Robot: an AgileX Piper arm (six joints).
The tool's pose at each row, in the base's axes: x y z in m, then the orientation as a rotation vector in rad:
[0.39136 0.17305 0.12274 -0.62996 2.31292 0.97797]
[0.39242 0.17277 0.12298 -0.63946 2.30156 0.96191]
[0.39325 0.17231 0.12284 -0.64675 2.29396 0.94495]
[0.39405 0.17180 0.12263 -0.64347 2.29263 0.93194]
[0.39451 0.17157 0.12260 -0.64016 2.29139 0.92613]
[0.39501 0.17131 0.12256 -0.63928 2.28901 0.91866]
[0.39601 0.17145 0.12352 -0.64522 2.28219 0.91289]
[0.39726 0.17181 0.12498 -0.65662 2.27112 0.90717]
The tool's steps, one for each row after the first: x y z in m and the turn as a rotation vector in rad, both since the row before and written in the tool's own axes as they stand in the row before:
[-0.00088 -0.00069 -0.00003 0.00797 -0.00679 -0.01551]
[-0.00042 -0.00086 -0.00001 0.00953 -0.00457 -0.01291]
[-0.00033 -0.00091 0.00000 0.01005 -0.00357 -0.00288]
[-0.00026 -0.00044 0.00000 0.00493 -0.00294 -0.00051]
[-0.00028 -0.00049 0.00000 0.00538 -0.00295 -0.00292]
[-0.00138 -0.00009 -0.00013 0.00196 -0.00362 -0.00822]
[-0.00194 0.00011 -0.00017 0.00008 -0.00480 -0.01320]

